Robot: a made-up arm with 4 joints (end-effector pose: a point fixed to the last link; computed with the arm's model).
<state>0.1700 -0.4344 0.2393 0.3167</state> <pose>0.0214 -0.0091 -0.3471 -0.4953 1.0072 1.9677</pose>
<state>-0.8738 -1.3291 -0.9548 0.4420</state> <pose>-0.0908 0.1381 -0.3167 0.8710 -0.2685 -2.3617</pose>
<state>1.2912 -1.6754 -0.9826 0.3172</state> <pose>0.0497 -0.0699 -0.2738 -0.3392 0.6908 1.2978</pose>
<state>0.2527 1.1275 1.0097 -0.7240</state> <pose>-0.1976 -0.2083 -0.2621 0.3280 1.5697 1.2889</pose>
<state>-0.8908 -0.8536 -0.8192 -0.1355</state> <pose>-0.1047 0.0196 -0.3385 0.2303 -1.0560 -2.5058</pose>
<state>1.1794 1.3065 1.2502 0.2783</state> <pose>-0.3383 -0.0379 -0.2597 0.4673 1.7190 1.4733</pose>
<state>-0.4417 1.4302 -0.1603 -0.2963</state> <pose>-0.1375 -0.3144 0.0542 -0.4669 -2.3703 -0.8627</pose>
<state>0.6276 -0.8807 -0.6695 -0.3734</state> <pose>-0.0715 0.0533 -0.3472 0.5615 0.6777 1.6578</pose>
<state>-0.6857 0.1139 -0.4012 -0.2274</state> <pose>-0.1350 -0.1805 -0.2714 -0.0734 -1.8982 -2.1424</pose>
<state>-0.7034 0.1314 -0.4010 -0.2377</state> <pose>-0.1313 -0.1860 -0.2676 -0.0667 -1.9128 -2.1129</pose>
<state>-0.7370 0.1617 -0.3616 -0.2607</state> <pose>-0.1193 -0.1895 -0.2684 -0.0279 -1.9371 -2.1024</pose>
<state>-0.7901 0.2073 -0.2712 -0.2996</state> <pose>-0.0967 -0.1889 -0.2752 0.0539 -1.9674 -2.1211</pose>
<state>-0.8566 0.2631 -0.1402 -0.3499</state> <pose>-0.0655 -0.1822 -0.2860 0.1705 -1.9889 -2.1705</pose>
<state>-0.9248 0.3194 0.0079 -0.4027</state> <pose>-0.0315 -0.1686 -0.2977 0.2999 -1.9874 -2.2437</pose>
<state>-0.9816 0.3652 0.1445 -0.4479</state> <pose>-0.0019 -0.1510 -0.3076 0.4140 -1.9618 -2.3259</pose>
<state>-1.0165 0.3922 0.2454 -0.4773</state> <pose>0.0179 -0.1345 -0.3145 0.4914 -1.9265 -2.3994</pose>
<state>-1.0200 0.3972 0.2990 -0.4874</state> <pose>0.0252 -0.1241 -0.3190 -0.5182 1.8920 2.4427</pose>
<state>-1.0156 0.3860 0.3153 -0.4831</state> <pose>0.0261 -0.1179 -0.3222 -0.5209 1.8552 2.4524</pose>
